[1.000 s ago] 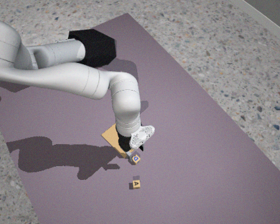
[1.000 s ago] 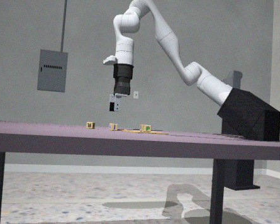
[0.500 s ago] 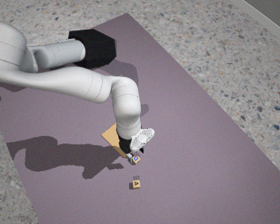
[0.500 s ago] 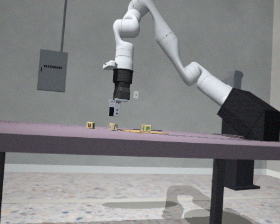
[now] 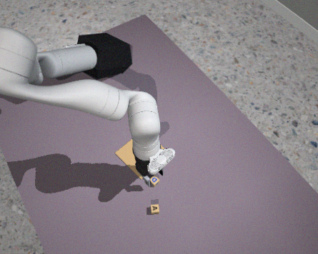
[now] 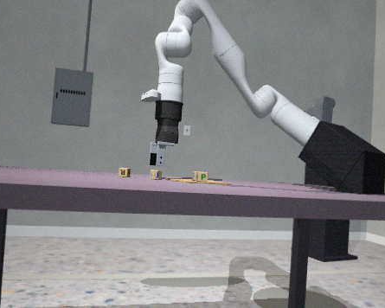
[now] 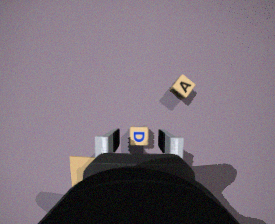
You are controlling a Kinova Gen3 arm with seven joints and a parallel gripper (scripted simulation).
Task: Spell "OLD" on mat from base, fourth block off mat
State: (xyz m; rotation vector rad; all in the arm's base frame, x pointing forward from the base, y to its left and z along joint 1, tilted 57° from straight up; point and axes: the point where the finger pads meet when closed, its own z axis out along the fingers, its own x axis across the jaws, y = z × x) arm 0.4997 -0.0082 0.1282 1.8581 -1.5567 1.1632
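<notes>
My hand is 4 cm above the D block. The rest, counted from my hand: L block 11 cm behind, 4 cm to the left, 4 cm below; O block 10 cm behind, 8 cm to the left, 4 cm below; tan mat 11 cm behind, 5 cm below, 4 cm to the left.
</notes>
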